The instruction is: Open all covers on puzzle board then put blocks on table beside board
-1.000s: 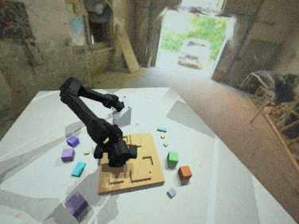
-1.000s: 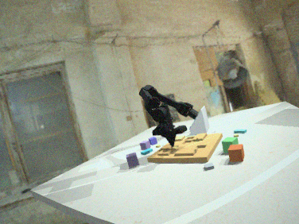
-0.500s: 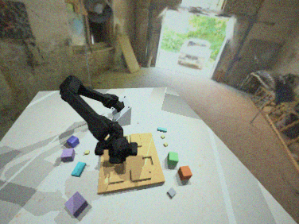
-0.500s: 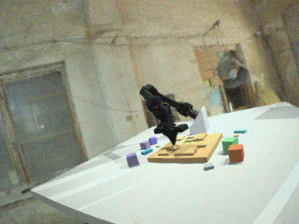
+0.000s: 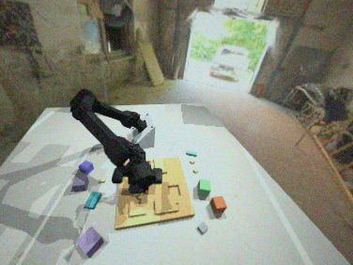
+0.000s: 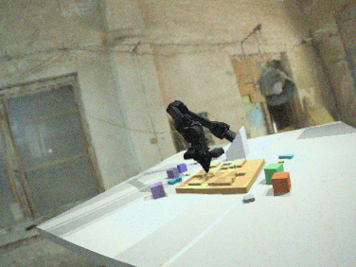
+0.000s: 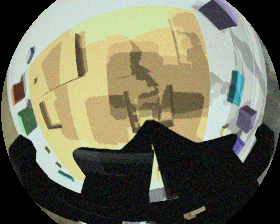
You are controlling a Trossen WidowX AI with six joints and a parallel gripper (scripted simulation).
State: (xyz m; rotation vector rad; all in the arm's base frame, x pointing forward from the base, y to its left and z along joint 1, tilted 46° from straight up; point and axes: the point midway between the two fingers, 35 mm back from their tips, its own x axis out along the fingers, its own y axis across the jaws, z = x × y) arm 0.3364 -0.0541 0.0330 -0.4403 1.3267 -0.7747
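Now: the tan puzzle board 50 mm to the left of my gripper tip, 10 mm below it and 10 mm behind it. Also, from my gripper tip: teal block 180 mm to the right, 20 mm below; then green block 280 mm to the left, 70 mm ahead, 10 mm below; then blue-violet block 220 mm to the right, 160 mm behind, 10 mm below.
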